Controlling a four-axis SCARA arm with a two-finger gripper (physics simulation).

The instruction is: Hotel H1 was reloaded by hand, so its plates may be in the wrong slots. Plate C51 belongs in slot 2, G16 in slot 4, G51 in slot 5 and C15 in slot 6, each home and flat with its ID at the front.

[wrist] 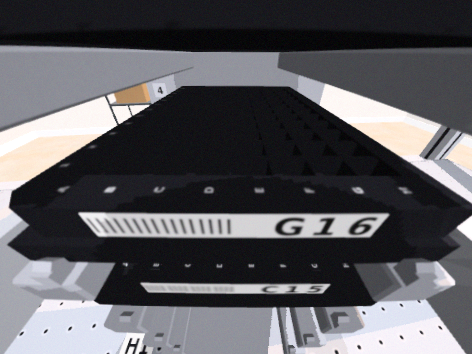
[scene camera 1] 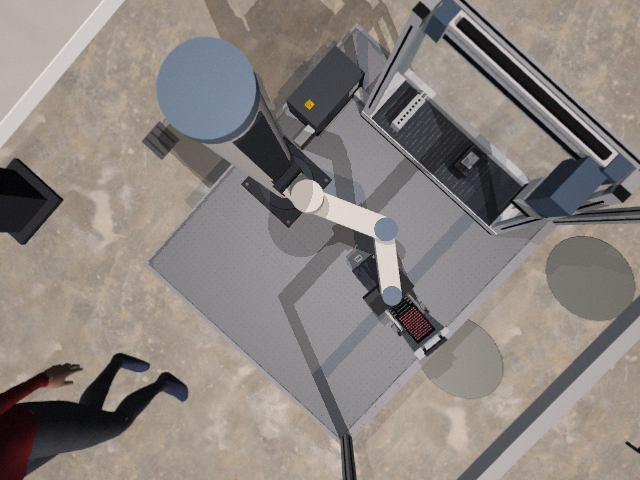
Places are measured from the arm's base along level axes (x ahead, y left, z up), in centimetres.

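Pixels of known places: gripper, between the fingertips: (wrist: 236,130).
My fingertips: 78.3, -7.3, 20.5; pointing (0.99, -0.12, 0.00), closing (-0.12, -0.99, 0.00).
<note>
For each thing: its middle in the pictures, then the offset to it from my fingertips, as dx, dy, dz. "spot": a spot on its surface instead. Level surfaces: height alone.
- plate C15, middle of its body: (wrist: 236,170) -2.4, +0.3, -1.5
- plate G16, middle of its body: (wrist: 235,122) -2.3, +0.3, +1.3
- top plate, middle of its body: (scene camera 1: 415,323) -2.3, +0.3, +8.4
- grey perforated table, height of its surface: dz -19.2
- dark box, a spot on its surface: (scene camera 1: 325,87) spot: -90.1, +47.0, -7.8
My gripper (scene camera 1: 401,304) is shut on plate C15 (wrist: 235,297) and is at hotel H1 (scene camera 1: 421,354) (wrist: 430,277). C15 looks level, its ID facing the wrist camera, directly below plate G16 (wrist: 234,250) and above a lower pair of rails. G16 lies in its slot with its ID at the front and hides most of C15 and my fingertips. A numeral 4 shows behind it on the left. In the scene view a top plate (scene camera 1: 415,322) with red wells lies in the hotel; its ID does not show. C51 and G51 cannot be read.
The grey perforated table (scene camera 1: 232,268) carries the arm. A dark box (scene camera 1: 325,87) with a yellow label stands near the arm's base. A framed station (scene camera 1: 522,93) with a dark deck is at the upper right. A person (scene camera 1: 72,418) is on the floor at the lower left.
</note>
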